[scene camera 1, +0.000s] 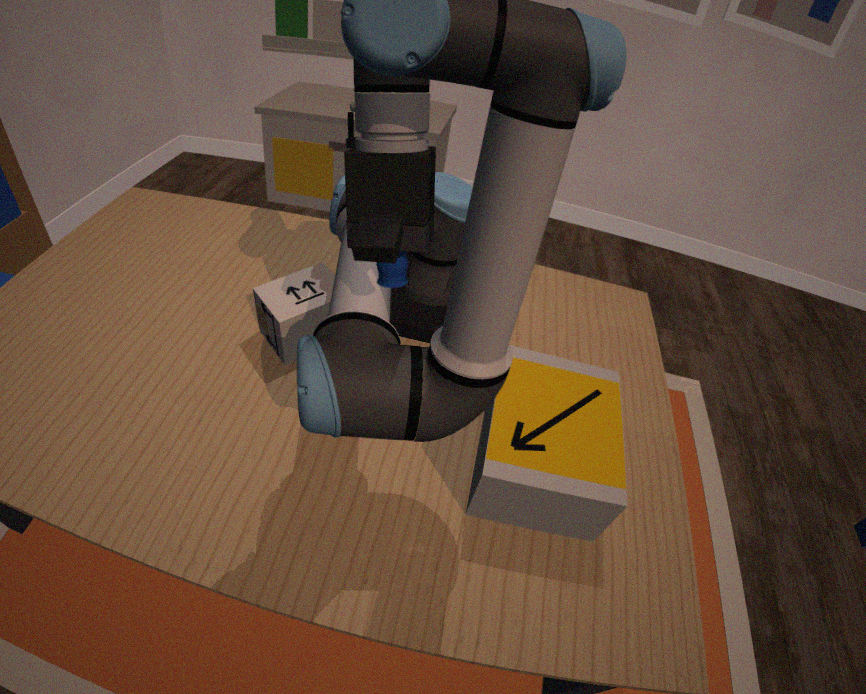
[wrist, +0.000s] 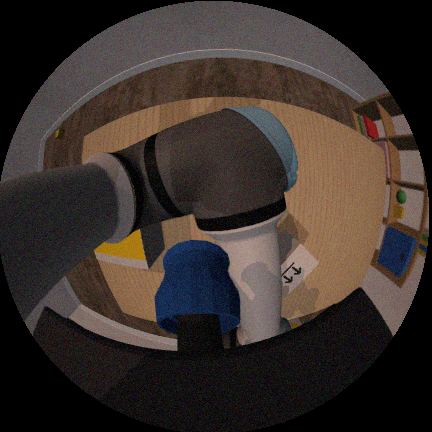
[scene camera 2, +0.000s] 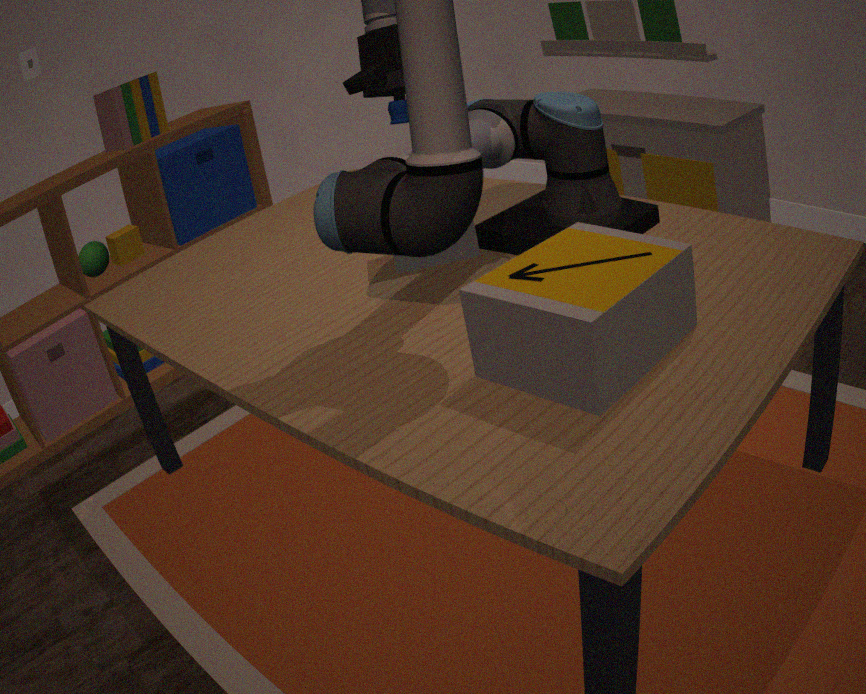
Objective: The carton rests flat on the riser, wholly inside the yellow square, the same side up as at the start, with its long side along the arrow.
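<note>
The white carton [scene camera 1: 289, 314] [wrist: 306, 257] rests on the table left of the riser, partly hidden by the arm; double black arrows show on its upper face. In scene camera 2 a pale part of the carton [scene camera 2: 458, 250] shows below the elbow. The riser [scene camera 1: 542, 502] [scene camera 2: 534, 347] [wrist: 154, 244] is a pale block with a yellow square [scene camera 1: 578, 455] [scene camera 2: 578, 289] [wrist: 125, 247] on top. Its black arrow [scene camera 1: 556, 418] [scene camera 2: 585, 264] points toward the left. My blue suction cup [scene camera 1: 393, 273] [scene camera 2: 398, 112] [wrist: 197, 285] is open, bears nothing, and hangs above the table, apart from the carton.
The arm's elbow [scene camera 1: 383, 393] [scene camera 2: 426, 209] [wrist: 220, 165] is low over the table [scene camera 1: 144, 404] [scene camera 2: 253, 318] [wrist: 340, 175], between carton and riser. The robot base [scene camera 2: 578, 209] stands behind the riser. A shelf unit [scene camera 2: 137, 173] and a cabinet [scene camera 1: 303, 97] [scene camera 2: 737, 166] stand beyond the table.
</note>
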